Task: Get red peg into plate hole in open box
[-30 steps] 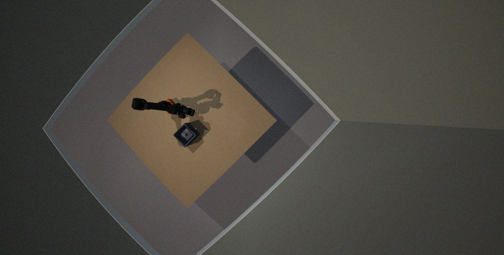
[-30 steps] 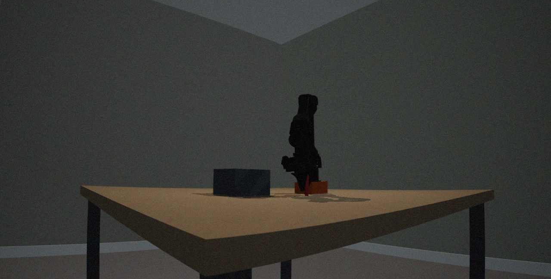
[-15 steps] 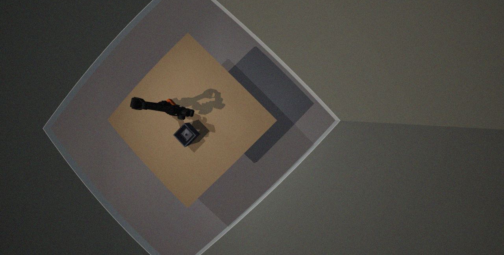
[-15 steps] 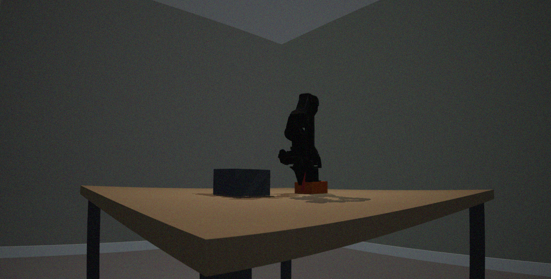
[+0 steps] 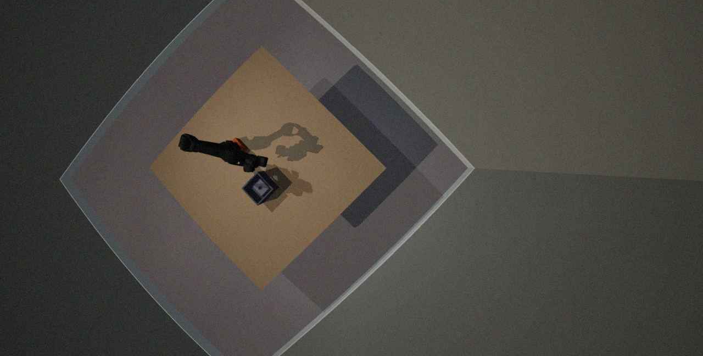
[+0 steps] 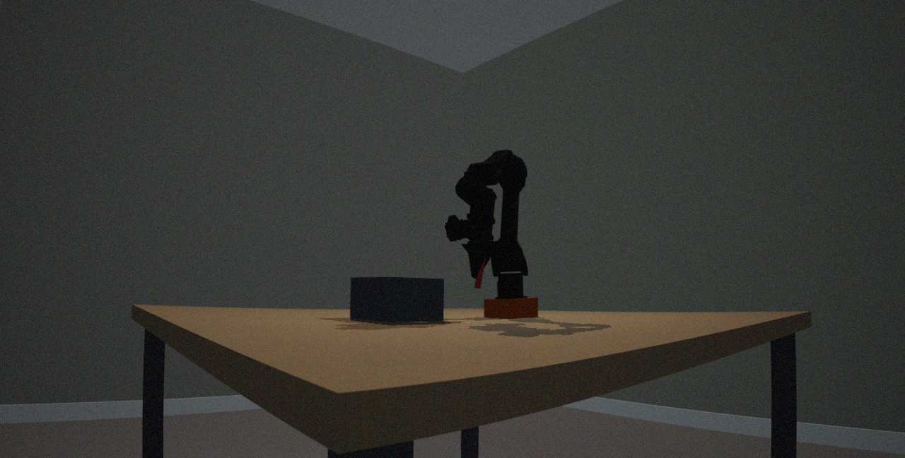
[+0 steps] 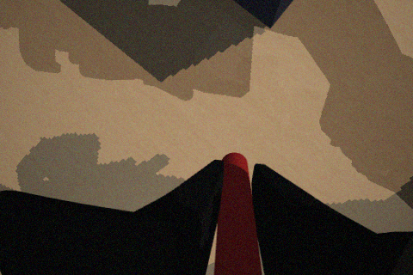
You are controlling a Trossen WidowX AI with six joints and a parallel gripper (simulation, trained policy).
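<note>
My gripper tip is 140 mm to the left of the light grey plate, 130 mm short of it and 50 mm above it. Round my gripper tip: dark blue box (140 mm to the right, 130 mm ahead, 70 mm below); then red peg (20 mm above, 10 mm to the left, 10 mm behind).
</note>
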